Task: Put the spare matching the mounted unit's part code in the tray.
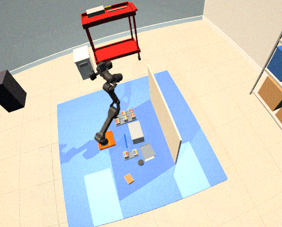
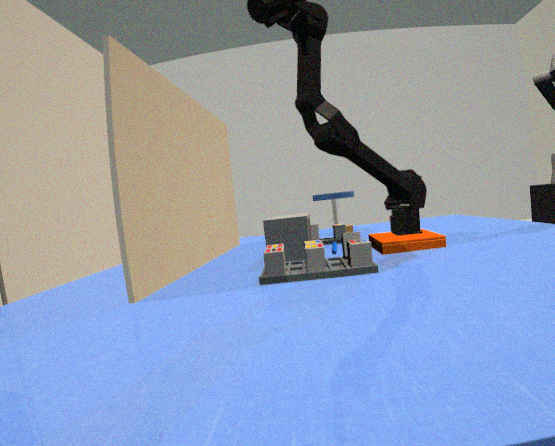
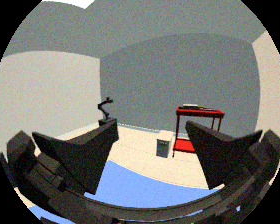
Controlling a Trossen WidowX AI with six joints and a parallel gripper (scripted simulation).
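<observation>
Right now the grey spare is 56 cm below my gripper tip, 9 cm to the right of it and 2 cm ahead of it. From my gripper tip the other things lie so: grey mounted unit: 55 cm below, 32 cm to the right, 16 cm ahead; then blue stick: 59 cm below, 35 cm to the right, 6 cm ahead; then tall tan panel: 40 cm ahead, 38 cm below, 33 cm to the right.
</observation>
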